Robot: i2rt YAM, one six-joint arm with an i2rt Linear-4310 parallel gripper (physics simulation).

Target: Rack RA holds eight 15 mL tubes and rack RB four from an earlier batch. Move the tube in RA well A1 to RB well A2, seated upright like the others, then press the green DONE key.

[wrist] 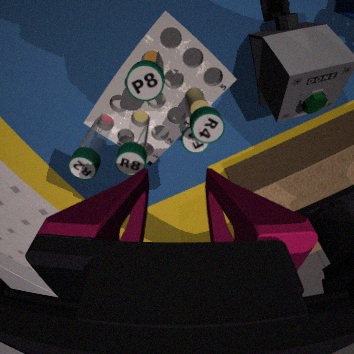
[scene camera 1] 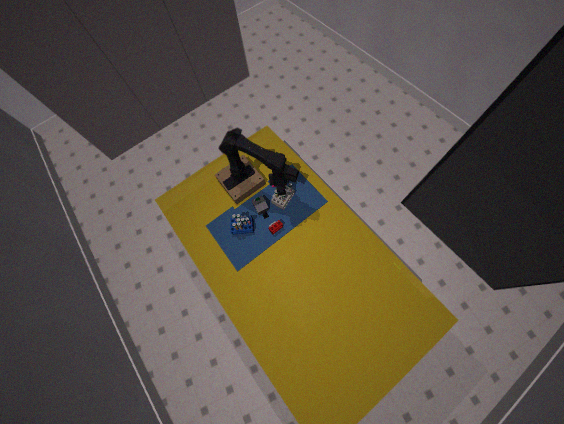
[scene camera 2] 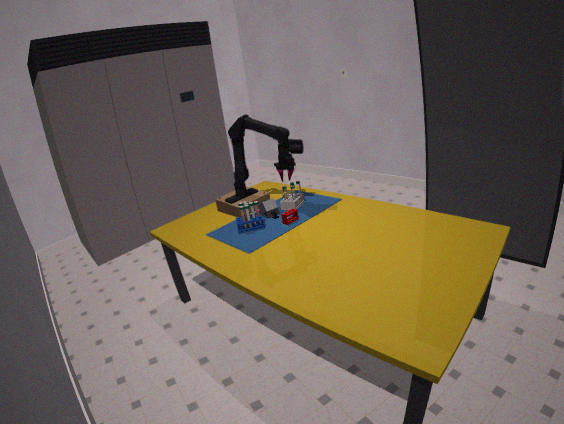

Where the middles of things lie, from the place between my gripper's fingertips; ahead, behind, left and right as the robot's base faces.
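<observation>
Relative to the grey box with green button (wrist: 296, 65), my hand is 10 cm above it and 14 cm to the left of it.
</observation>
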